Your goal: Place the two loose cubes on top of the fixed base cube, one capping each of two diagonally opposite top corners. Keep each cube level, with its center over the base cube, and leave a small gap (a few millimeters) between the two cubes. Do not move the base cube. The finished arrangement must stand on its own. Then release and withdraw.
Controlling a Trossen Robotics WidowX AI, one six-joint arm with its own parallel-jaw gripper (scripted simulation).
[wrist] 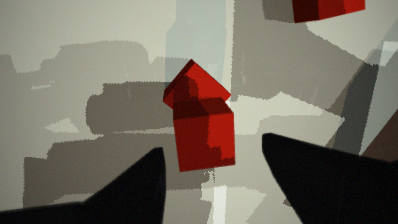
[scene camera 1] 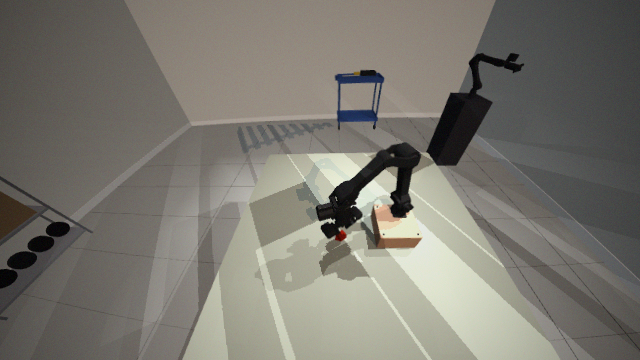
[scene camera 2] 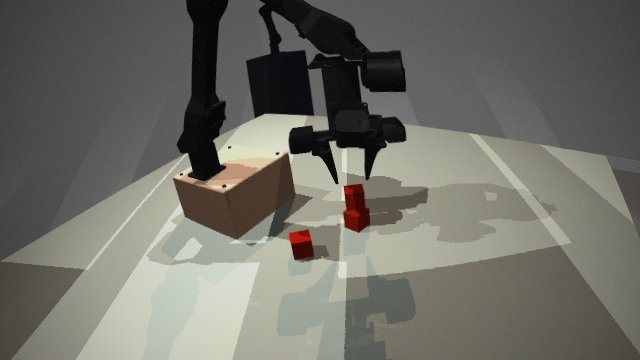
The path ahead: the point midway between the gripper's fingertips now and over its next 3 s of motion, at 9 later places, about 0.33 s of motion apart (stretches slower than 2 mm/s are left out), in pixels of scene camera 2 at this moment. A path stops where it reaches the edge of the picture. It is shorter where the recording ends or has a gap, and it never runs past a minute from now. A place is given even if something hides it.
My gripper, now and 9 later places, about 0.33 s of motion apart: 352,181; 321,184; 295,186; 295,216; 299,225; 300,233; 302,240; 301,244; 300,239; 299,225
